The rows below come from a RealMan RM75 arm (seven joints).
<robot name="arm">
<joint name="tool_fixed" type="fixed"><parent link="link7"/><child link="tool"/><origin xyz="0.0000 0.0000 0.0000"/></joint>
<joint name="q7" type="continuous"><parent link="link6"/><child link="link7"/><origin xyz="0.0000 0.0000 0.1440"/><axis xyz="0 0 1"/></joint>
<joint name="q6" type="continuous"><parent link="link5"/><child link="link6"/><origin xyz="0.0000 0.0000 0.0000"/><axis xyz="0 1 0"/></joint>
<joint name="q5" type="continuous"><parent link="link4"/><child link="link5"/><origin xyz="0.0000 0.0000 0.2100"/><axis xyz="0 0 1"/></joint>
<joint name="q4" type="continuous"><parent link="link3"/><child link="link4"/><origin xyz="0.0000 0.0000 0.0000"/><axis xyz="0 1 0"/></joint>
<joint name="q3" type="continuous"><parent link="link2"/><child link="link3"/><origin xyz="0.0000 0.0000 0.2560"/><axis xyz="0 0 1"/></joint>
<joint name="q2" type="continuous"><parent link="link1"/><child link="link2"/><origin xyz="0.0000 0.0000 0.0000"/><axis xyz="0 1 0"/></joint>
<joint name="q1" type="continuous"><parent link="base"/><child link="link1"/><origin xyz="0.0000 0.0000 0.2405"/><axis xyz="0 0 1"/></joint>
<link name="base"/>
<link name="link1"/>
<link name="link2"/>
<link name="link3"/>
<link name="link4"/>
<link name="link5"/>
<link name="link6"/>
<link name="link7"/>
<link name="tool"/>
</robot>
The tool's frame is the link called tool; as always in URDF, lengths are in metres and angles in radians. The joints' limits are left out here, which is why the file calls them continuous.
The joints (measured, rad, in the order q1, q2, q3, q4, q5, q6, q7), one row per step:
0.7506 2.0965 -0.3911 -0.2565 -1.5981 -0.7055 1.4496
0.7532 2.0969 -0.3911 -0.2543 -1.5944 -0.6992 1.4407
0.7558 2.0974 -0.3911 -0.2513 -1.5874 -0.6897 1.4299
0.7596 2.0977 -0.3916 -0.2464 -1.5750 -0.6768 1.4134
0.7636 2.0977 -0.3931 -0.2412 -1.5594 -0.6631 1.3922
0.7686 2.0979 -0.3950 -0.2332 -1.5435 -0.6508 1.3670
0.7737 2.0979 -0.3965 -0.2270 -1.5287 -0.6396 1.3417
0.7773 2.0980 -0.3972 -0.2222 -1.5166 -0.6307 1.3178
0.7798 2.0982 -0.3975 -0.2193 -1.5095 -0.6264 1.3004
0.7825 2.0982 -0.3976 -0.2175 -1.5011 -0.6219 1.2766
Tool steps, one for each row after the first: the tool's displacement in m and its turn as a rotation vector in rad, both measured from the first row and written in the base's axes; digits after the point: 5 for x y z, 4 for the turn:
-0.00027 0.00059 -0.00045 0.0011 -0.0066 -0.0008
-0.00012 0.00120 -0.00088 0.0039 -0.0134 -0.0049
0.00002 0.00214 -0.00134 0.0086 -0.0223 -0.0104
0.00018 0.00322 -0.00159 0.0143 -0.0342 -0.0151
-0.00027 0.00412 -0.00283 0.0171 -0.0475 -0.0167
-0.00088 0.00526 -0.00352 0.0206 -0.0620 -0.0167
-0.00114 0.00602 -0.00404 0.0236 -0.0765 -0.0160
-0.00161 0.00653 -0.00445 0.0251 -0.0874 -0.0131
-0.00212 0.00734 -0.00431 0.0284 -0.1039 -0.0076

